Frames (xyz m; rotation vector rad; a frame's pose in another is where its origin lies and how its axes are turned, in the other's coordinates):
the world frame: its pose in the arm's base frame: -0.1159 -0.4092 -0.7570 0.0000 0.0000 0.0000
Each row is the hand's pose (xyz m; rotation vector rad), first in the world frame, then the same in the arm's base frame.
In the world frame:
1: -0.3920 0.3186 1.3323 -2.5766 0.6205 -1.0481
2: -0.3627 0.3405 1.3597 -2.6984 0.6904 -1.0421
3: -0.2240 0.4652 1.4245 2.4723 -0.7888 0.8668
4: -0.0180 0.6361 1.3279 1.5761 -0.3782 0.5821
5: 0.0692 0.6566 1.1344 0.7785 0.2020 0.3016
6: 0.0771 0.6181 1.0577 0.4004 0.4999 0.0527
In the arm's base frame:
1: -0.5079 -0.0906 0.5753 -2.5766 0.6205 -1.0481
2: -0.4786 -0.0687 0.6027 -2.6984 0.6904 -1.0421
3: -0.3399 0.0560 0.6675 2.4723 -0.7888 0.8668
4: -0.1339 0.2269 0.5709 1.5761 -0.3782 0.5821
5: -0.0467 0.2474 0.3774 0.7785 0.2020 0.3016
6: -0.0388 0.2089 0.3007 0.4004 0.4999 0.0527

